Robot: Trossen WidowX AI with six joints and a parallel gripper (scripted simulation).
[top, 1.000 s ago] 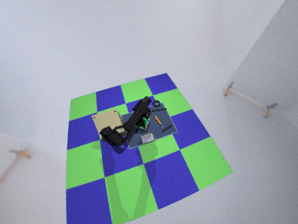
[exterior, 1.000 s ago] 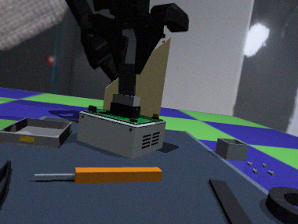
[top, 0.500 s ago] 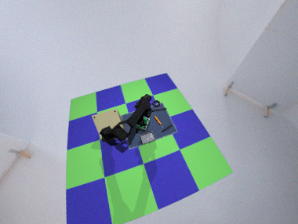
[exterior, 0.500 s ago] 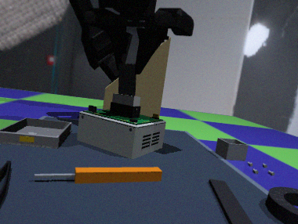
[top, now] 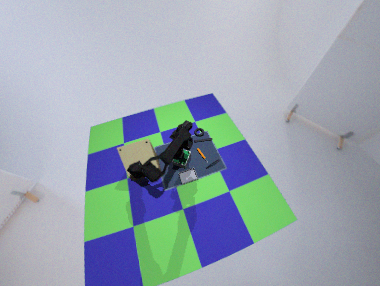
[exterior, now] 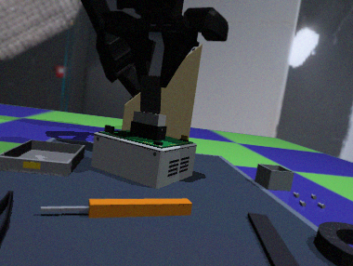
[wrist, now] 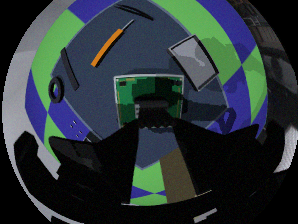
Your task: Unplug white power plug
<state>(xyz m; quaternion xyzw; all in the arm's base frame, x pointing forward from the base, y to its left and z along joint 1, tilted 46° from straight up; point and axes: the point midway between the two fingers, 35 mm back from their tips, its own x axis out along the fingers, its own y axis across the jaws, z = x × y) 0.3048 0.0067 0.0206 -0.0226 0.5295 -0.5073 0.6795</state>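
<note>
Right now the white power plug is 4 cm below my gripper tip. Round my gripper tip: black bar (22 cm ahead, 9 cm to the left, 13 cm below); dark mat (5 cm ahead, 13 cm below).
</note>
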